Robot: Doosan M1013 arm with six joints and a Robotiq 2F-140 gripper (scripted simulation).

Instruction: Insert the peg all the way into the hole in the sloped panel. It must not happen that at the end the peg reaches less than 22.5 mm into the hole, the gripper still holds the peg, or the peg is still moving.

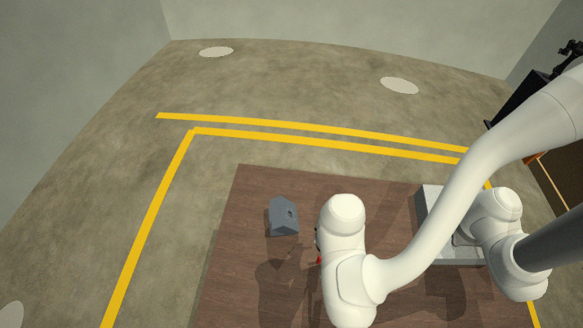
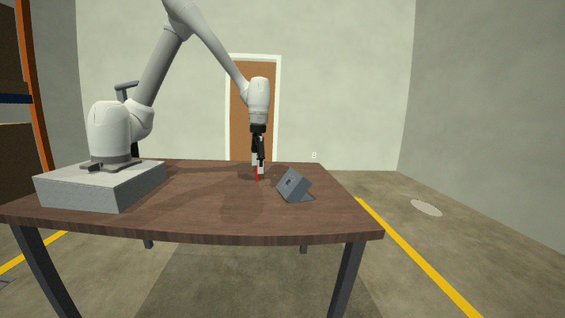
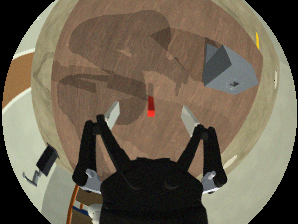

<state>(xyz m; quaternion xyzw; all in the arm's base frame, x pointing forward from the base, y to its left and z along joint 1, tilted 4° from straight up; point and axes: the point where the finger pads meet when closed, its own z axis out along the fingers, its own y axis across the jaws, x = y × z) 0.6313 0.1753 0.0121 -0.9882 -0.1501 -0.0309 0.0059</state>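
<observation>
Right now my hand is 40 mm above the red peg.
</observation>
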